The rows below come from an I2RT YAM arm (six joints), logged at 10 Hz.
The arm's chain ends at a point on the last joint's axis. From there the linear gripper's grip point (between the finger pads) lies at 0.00 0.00 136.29 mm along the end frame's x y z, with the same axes.
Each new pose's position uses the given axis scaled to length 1; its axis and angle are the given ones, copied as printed.
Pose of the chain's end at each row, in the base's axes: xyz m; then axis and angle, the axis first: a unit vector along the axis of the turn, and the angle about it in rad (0 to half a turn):
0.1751 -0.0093 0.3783 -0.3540 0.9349 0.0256 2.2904
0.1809 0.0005 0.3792 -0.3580 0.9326 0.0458 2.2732
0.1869 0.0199 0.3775 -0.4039 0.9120 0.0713 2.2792
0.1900 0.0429 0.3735 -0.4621 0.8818 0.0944 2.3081
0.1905 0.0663 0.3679 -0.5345 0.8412 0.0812 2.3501
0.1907 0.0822 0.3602 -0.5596 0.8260 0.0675 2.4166
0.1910 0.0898 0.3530 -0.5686 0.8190 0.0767 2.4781
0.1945 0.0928 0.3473 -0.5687 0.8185 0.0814 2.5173
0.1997 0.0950 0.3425 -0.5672 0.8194 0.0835 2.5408
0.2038 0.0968 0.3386 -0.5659 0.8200 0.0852 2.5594
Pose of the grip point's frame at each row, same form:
0.2689 0.0324 0.2886 -0.3540 0.9349 0.0256 2.2904
0.2742 0.0473 0.2916 -0.3580 0.9326 0.0458 2.2732
0.2748 0.0763 0.2900 -0.4039 0.9120 0.0713 2.2792
0.2690 0.1085 0.2839 -0.4621 0.8818 0.0944 2.3081
0.2620 0.1340 0.2736 -0.5345 0.8412 0.0812 2.3501
0.2564 0.1461 0.2593 -0.5596 0.8260 0.0675 2.4166
0.2491 0.1528 0.2471 -0.5686 0.8190 0.0767 2.4781
0.2483 0.1546 0.2384 -0.5687 0.8185 0.0814 2.5173
0.2510 0.1557 0.2318 -0.5672 0.8194 0.0835 2.5408
0.2532 0.1567 0.2266 -0.5659 0.8200 0.0852 2.5594

